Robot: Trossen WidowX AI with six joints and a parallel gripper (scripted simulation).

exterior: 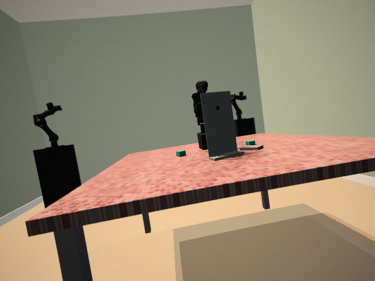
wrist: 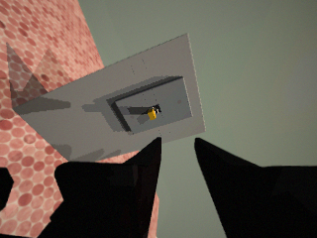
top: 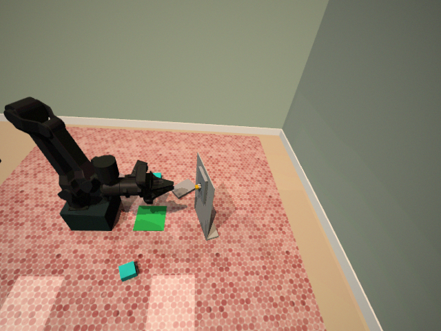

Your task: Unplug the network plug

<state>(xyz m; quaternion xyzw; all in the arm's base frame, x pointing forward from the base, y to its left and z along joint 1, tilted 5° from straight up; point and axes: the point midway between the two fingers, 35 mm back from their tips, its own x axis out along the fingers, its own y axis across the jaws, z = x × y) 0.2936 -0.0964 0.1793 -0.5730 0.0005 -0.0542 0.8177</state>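
My gripper tip is now 9 cm short of the network plug, 3 cm above it and 1 cm to the right of it. From my gripper tip the other things lie so: grey plate 26 cm below, 20 cm to the left, 5 cm ahead; green marked square 27 cm below, 10 cm behind, 7 cm to the left; grey upright panel 12 cm below, 11 cm ahead, 1 cm to the left.
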